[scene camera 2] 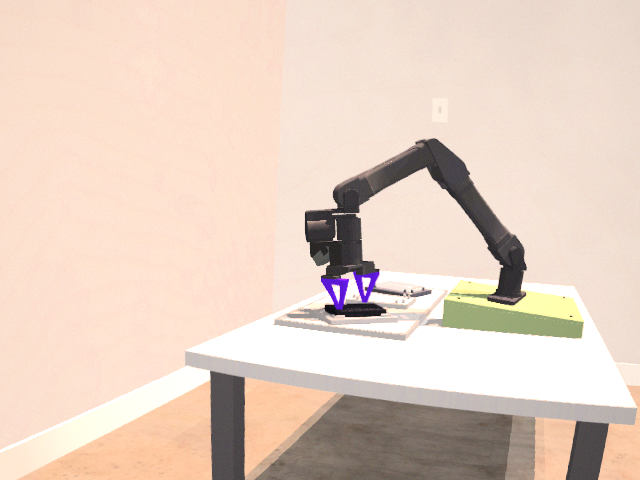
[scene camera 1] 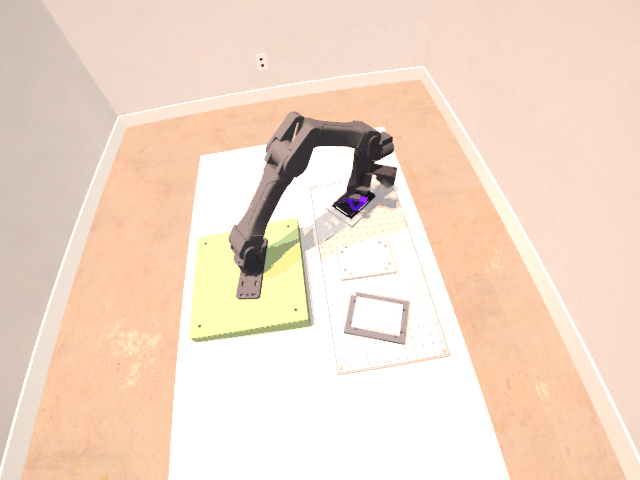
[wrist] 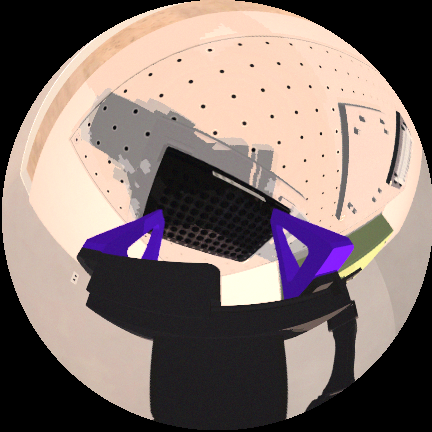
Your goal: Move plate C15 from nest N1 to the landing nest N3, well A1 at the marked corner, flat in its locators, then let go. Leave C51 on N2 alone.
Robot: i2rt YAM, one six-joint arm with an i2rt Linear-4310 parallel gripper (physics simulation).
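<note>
A black well plate [scene camera 1: 343, 205] [scene camera 2: 369, 310] [wrist: 215, 200] lies on a pale nest [scene camera 1: 353, 222] [scene camera 2: 361, 319] at the far end of the board in scene view 1. A light strip shows along one side, but no label is readable. My gripper [scene camera 1: 356, 203] [scene camera 2: 352, 304] [wrist: 217, 214] is open right above the plate, its purple fingers apart near opposite sides. Contact cannot be told. A white nest [scene camera 1: 366, 258] [wrist: 360, 165] with small locators is in the middle. A grey frame [scene camera 1: 374, 336] [scene camera 2: 413, 292] with a white centre lies at the other end. Nest numbers and the marked corner are not readable.
The nests stand on a pale perforated board [scene camera 1: 330, 357] [scene camera 2: 346, 330] [wrist: 245, 80] on the white table [scene camera 1: 310, 413] [scene camera 2: 289, 356]. A green block [scene camera 1: 248, 315] [scene camera 2: 516, 317] [wrist: 370, 242] carries the arm's base beside the board. The arm arches over the table.
</note>
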